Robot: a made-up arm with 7 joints. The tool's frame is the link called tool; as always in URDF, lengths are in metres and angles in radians. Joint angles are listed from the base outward.
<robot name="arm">
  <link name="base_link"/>
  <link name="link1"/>
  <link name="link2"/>
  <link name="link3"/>
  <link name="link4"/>
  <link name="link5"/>
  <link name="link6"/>
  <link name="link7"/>
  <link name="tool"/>
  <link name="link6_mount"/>
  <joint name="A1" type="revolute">
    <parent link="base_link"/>
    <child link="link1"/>
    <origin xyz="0 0 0"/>
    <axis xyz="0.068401 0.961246 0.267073"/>
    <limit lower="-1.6" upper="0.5"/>
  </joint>
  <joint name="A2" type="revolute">
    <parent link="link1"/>
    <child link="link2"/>
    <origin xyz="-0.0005 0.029 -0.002"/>
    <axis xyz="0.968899 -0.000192 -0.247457"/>
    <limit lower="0" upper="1.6"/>
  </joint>
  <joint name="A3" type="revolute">
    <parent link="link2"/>
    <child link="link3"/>
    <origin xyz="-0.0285 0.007 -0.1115"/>
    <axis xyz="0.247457 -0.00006 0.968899"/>
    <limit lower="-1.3" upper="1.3"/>
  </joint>
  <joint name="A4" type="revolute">
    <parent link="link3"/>
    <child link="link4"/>
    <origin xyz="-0.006 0 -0.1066"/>
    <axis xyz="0.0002 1 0.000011"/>
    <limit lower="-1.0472" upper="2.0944"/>
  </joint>
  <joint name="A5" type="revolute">
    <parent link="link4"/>
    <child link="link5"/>
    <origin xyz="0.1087 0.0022 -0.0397"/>
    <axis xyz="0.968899 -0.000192 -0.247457"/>
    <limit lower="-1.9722" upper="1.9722"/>
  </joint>
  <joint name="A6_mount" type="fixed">
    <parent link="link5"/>
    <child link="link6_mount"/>
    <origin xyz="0.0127 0 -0.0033"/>
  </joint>
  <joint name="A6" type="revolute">
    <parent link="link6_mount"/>
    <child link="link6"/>
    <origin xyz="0.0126 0 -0.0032"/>
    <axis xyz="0.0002 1 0.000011"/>
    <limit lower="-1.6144" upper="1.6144"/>
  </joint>
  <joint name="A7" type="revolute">
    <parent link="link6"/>
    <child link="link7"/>
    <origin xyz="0.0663 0 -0.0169"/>
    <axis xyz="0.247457 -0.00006 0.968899"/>
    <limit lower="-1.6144" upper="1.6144"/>
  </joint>
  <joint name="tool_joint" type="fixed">
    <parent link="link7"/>
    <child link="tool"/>
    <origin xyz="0 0 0" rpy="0 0.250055 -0.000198"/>
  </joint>
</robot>
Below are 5 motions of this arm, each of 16 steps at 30 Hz.
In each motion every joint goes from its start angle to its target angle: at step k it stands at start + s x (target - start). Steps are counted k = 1, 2, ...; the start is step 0. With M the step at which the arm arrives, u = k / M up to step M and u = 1 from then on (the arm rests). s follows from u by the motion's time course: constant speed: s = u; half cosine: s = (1 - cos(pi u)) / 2; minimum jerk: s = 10 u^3 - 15 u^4 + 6 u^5.
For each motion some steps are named. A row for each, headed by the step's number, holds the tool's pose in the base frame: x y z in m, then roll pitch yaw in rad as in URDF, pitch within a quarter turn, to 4 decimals.
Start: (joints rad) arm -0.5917 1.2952 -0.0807 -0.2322 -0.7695 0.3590 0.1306
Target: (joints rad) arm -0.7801 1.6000 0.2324 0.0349 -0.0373 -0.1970 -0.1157
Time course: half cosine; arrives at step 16
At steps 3, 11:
3: 0.2705 0.1803 0.0113 0.6392 -0.1454 -0.1107
11: 0.2321 0.2075 0.1389 1.4303 -0.5751 -0.3359

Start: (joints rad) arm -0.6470 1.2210 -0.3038 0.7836 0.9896 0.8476 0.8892
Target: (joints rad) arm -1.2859 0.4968 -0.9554 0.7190 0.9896 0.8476 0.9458
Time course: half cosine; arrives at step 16
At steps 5, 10, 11, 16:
5: 0.2814 0.3059 -0.0939 2.6632 -0.9351 0.1606
10: 0.3706 0.1526 -0.1132 2.5084 -0.9617 -0.1782
11: 0.3813 0.1194 -0.1093 2.5117 -0.9773 -0.2750
16: 0.3966 0.0311 -0.0918 2.5845 -1.0201 -0.5844

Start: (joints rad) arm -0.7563 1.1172 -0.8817 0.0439 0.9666 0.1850 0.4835
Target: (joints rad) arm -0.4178 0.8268 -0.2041 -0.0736 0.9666 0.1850 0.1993
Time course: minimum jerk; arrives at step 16
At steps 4, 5, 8, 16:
4: 0.2868 0.1262 -0.1500 2.1482 -0.1722 -0.6035
5: 0.2866 0.1244 -0.1488 2.1210 -0.1902 -0.5758
8: 0.2837 0.1239 -0.1435 1.9989 -0.2509 -0.4392
16: 0.2695 0.1441 -0.1377 1.7953 -0.2870 -0.1700

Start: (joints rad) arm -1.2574 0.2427 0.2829 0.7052 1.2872 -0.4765 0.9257
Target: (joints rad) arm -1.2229 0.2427 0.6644 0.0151 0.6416 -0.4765 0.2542
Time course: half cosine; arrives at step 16
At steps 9, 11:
9: 0.3535 0.0799 0.0360 0.0192 -1.3127 0.9175
11: 0.3308 0.0975 0.0509 -0.2554 -1.3077 1.1396

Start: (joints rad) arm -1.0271 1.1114 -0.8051 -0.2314 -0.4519 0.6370 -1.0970
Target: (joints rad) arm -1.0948 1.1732 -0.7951 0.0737 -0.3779 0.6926 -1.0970
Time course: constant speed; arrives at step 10
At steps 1, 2, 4, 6, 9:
1: 0.3085 0.0903 -0.0762 0.0265 1.0052 -1.5492
2: 0.3121 0.0970 -0.0748 0.0375 1.0211 -1.5034
4: 0.3186 0.1107 -0.0718 0.0638 1.0512 -1.4074
6: 0.3242 0.1248 -0.0682 0.0963 1.0788 -1.3053
9: 0.3307 0.1466 -0.0622 0.1562 1.1149 -1.1405

